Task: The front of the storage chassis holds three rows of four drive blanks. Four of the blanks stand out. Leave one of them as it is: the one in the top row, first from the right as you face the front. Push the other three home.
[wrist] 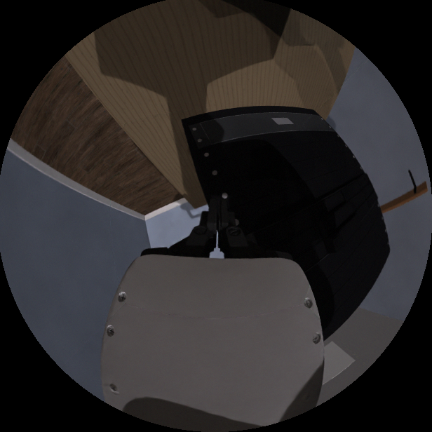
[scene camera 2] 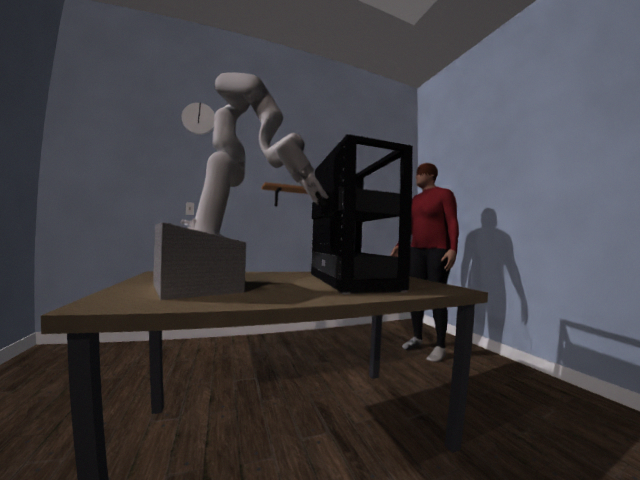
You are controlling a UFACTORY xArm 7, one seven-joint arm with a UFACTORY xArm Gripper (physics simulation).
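Pixels of known places: gripper, fingertip midpoint: (scene camera 2: 330, 216); arm's base at its link origin: (scene camera 2: 205, 234).
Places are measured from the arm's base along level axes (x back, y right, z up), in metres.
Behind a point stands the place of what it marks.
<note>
The black storage chassis (scene camera 2: 324, 210) (wrist: 300, 222) sits at mid-height in the rack, its front towards the arm. Its face is very dark. Some dark blocks (wrist: 344, 204) stand out from it in the wrist view, right of the fingers; the separate drive blanks and their rows cannot be told apart. My gripper (scene camera 2: 324, 199) (wrist: 217, 211) is shut and empty. Its fingertips are at the rack front, close to the screw-dotted post on the right as one faces the front. Whether they touch anything is hidden in the dark.
The open black rack (scene camera 2: 347, 253) {x -0.502, y 0.155, z -0.052 m} (wrist: 204, 167) stands on the wooden table (scene camera 2: 289, 299) {x -0.278, y 0.189, z -0.205 m} (wrist: 145, 95). A grey panel with a light label (scene camera 2: 323, 262) {x -0.511, y -0.097, z -0.109 m} (wrist: 282, 121) fills its bottom front. The arm's grey pedestal (scene camera 2: 201, 266) {x 0.000, y 0.107, z -0.106 m} stands left. A person in red (scene camera 2: 434, 219) stands behind the rack.
</note>
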